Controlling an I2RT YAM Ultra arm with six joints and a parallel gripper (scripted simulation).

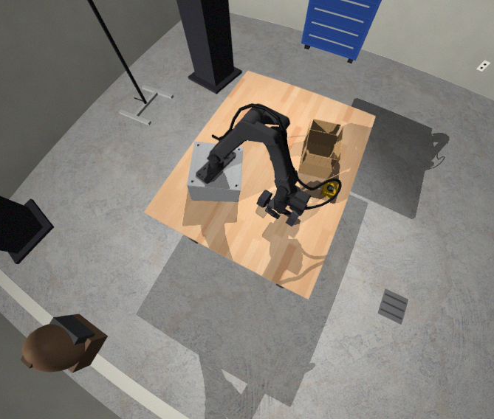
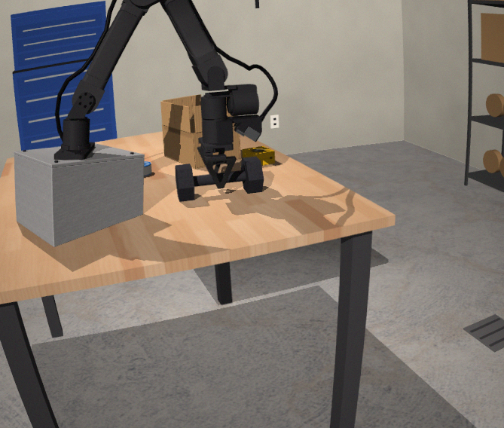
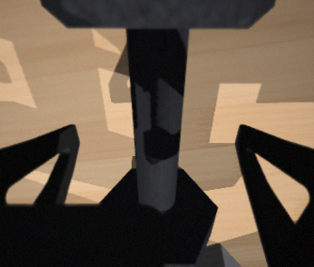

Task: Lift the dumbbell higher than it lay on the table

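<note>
The black dumbbell lies right at my hand.
</note>
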